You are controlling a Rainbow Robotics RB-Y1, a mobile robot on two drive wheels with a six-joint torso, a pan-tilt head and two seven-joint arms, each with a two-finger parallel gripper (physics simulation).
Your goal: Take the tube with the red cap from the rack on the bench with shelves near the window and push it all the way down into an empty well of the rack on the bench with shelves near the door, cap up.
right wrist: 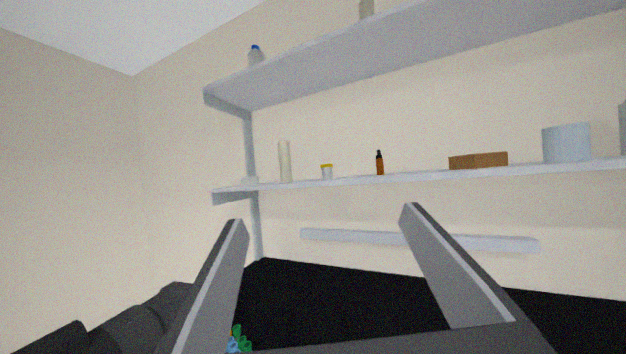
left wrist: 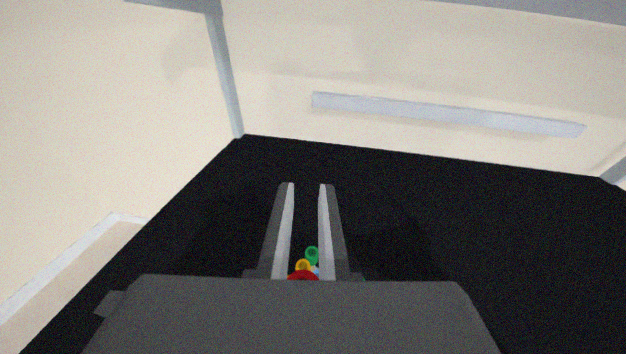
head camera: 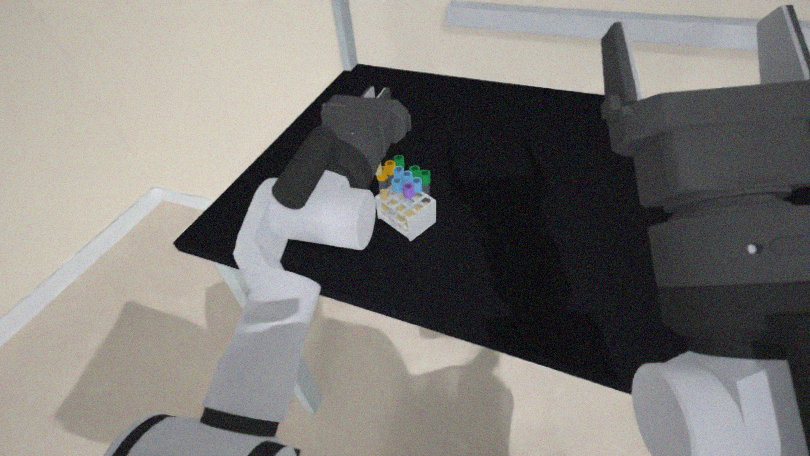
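Observation:
The red cap of a tube shows low between the fingers of my left gripper, which is shut on it; the tube's body is hidden. A white rack stands on the black bench top, just right of the left arm's wrist in the head camera. It holds tubes with green, orange, blue and purple caps towards its back; several wells at its front side show no caps. In the left wrist view a green cap and an orange cap show just beyond the red cap. My right gripper is open and empty.
The black bench top runs back to the wall. A shelf above it holds bottles, a brown box and a pale blue container. A grey upright post stands at the bench's back left corner.

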